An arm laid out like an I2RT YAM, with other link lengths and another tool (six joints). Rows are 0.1 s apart.
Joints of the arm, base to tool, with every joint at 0 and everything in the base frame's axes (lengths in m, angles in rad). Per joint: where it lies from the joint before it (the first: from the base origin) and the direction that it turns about. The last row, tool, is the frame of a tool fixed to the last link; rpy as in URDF.
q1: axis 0 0 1 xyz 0 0 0.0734
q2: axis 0 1 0 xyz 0.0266 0.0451 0.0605
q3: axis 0 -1 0 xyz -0.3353 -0.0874 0
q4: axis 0 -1 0 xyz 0.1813 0.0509 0.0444
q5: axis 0 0 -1 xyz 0.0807 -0.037 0.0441
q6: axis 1 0 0 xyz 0.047 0 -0.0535
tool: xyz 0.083 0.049 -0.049 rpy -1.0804 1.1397 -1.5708
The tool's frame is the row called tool.
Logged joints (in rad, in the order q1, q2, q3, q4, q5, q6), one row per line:
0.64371, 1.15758, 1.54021, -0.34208, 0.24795, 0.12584
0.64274, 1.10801, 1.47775, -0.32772, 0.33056, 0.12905
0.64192, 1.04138, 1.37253, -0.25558, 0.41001, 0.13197
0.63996, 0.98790, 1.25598, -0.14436, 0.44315, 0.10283
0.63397, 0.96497, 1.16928, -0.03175, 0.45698, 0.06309
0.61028, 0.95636, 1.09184, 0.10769, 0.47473, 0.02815
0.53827, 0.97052, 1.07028, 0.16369, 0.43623, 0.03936
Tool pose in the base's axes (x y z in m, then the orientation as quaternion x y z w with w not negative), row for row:
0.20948, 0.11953, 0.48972, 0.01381, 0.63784, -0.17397, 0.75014
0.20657, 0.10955, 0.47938, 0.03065, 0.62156, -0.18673, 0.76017
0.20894, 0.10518, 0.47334, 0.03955, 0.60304, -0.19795, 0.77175
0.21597, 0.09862, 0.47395, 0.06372, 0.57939, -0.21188, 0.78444
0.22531, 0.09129, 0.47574, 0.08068, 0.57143, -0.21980, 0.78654
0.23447, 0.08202, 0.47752, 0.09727, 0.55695, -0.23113, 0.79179
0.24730, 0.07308, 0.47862, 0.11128, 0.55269, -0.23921, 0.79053
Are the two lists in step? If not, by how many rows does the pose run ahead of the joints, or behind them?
The pose runs 2 rows ahead of the joints: the pose in row i belongs to the joints in row i + 2.
